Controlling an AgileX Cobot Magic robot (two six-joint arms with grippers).
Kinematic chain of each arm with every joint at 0, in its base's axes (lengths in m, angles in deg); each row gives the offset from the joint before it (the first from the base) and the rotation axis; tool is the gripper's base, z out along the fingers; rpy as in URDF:
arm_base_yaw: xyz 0 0 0.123 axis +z
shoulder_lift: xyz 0 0 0 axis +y
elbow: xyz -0.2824 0 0.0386 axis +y
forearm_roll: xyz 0.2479 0 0.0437 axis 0.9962 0 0.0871
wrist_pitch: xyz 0 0 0 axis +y
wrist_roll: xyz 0.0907 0 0.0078 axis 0.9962 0 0.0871
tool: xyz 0 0 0 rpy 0 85 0
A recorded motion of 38 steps. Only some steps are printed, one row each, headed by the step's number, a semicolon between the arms.
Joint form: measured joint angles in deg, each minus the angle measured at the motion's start. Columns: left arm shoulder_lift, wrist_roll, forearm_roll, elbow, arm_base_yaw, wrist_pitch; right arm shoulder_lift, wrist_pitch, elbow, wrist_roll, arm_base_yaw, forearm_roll.
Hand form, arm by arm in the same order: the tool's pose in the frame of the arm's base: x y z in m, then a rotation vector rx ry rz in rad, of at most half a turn. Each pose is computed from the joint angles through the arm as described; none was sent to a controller.
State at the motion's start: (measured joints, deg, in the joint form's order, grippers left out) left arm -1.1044 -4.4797 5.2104 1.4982 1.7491 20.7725; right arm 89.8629 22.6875 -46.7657 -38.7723 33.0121 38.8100
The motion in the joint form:
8: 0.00 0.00 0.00 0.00 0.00 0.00; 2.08 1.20 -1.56 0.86 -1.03 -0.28
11: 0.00 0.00 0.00 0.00 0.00 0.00; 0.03 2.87 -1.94 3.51 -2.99 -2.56
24: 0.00 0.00 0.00 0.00 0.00 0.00; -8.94 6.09 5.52 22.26 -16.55 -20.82
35: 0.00 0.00 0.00 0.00 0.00 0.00; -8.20 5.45 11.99 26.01 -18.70 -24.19
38: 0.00 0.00 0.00 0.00 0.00 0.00; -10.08 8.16 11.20 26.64 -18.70 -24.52
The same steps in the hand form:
8: 0.0524 0.0045 0.1728 -0.0443 1.8513 0.0559; 0.2463 0.1809 0.1900 -0.8538 2.4738 0.5204
11: 0.0524 0.0045 0.1728 -0.0443 1.8513 0.0559; 0.2489 0.1707 0.2010 -0.8085 2.4764 0.5139
24: 0.0524 0.0045 0.1728 -0.0443 1.8513 0.0559; 0.2398 0.0850 0.2036 -0.4451 2.6311 0.2883
35: 0.0524 0.0045 0.1728 -0.0443 1.8513 0.0559; 0.2206 0.0675 0.1723 -0.3730 2.7635 0.2297
38: 0.0524 0.0045 0.1728 -0.0443 1.8513 0.0559; 0.2179 0.0675 0.1817 -0.3747 2.7640 0.2402

